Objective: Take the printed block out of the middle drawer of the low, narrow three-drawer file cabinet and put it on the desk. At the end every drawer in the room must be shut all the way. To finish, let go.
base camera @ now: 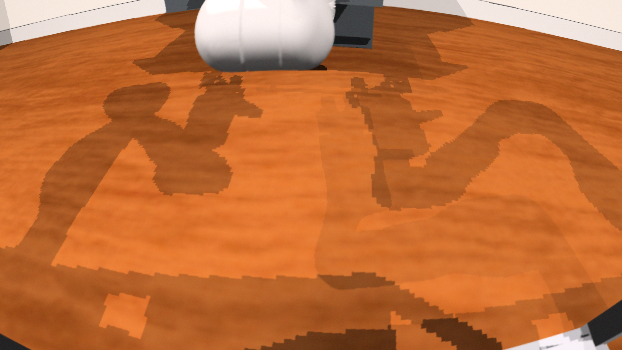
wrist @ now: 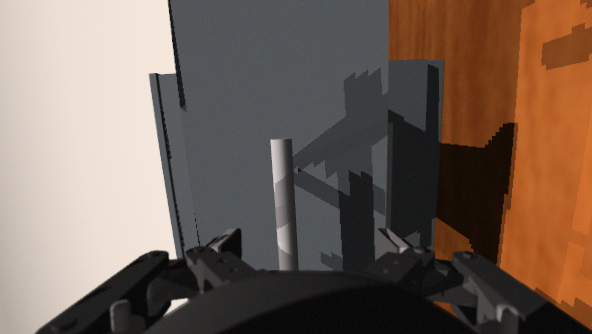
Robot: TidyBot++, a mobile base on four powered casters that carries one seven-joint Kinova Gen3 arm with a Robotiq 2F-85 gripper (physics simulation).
Scene:
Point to a grey drawer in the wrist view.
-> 285,117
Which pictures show the gripper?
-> The wrist view only.

